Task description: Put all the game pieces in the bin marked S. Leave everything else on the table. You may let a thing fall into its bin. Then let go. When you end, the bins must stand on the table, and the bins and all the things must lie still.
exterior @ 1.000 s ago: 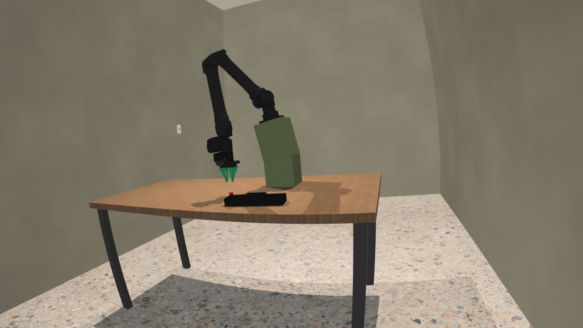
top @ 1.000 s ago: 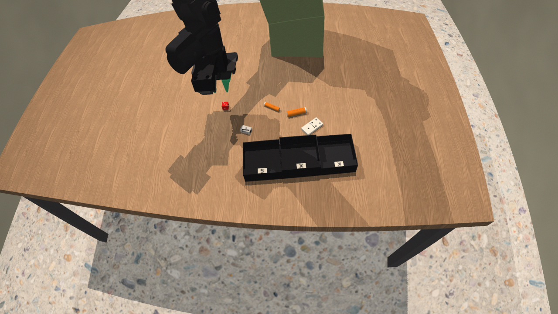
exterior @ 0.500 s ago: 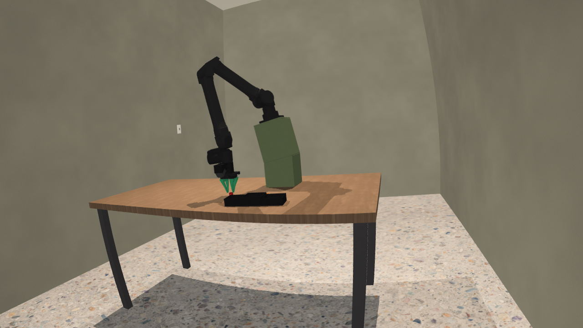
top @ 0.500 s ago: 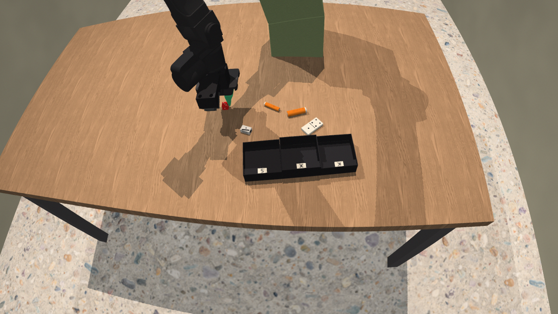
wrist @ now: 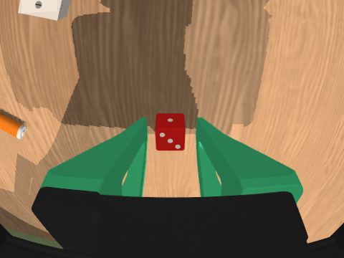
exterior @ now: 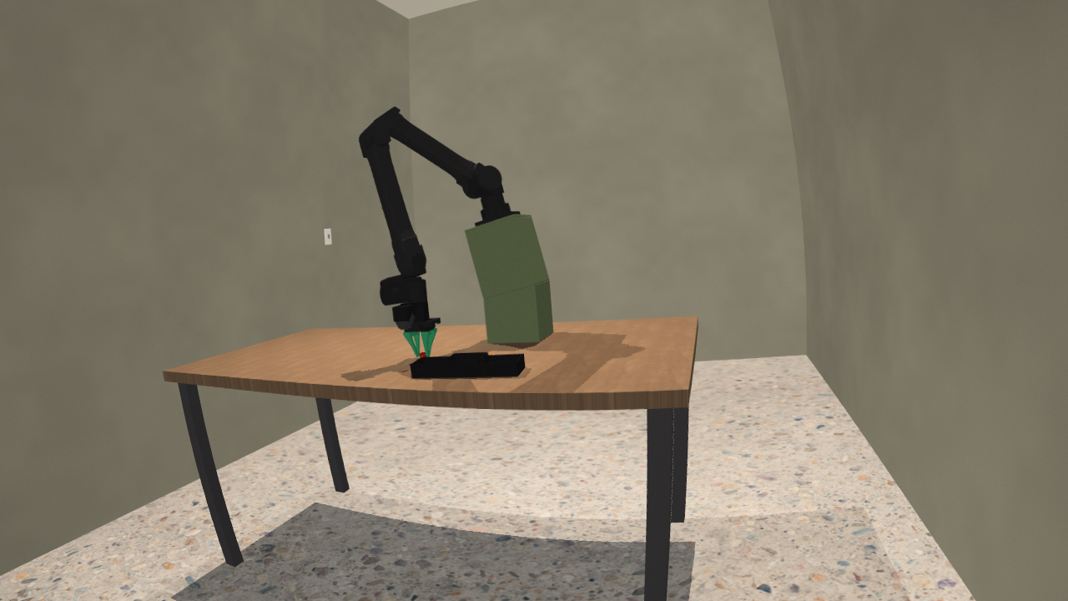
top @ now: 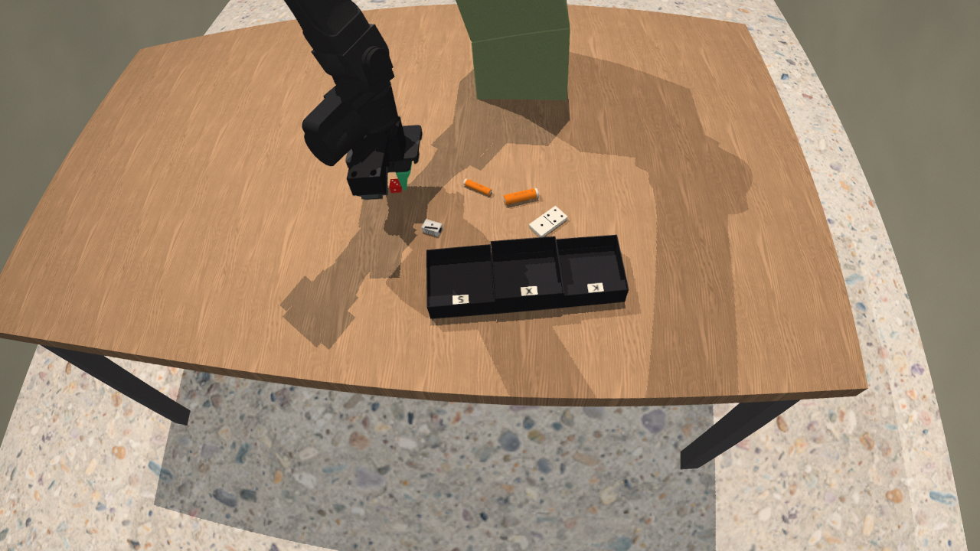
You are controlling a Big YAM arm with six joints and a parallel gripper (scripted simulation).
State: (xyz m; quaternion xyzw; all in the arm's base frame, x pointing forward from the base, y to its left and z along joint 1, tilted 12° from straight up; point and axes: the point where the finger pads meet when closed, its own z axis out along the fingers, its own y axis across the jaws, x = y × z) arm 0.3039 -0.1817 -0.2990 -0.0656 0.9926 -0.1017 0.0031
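Right now my hand is right at the red die. The rest, counted from my hand: white domino (230 mm to the left, 40 mm ahead, 10 mm below); orange cylinder (120 mm to the left, 10 mm below, 10 mm behind); grey-white sharpener (80 mm to the left, 70 mm ahead).
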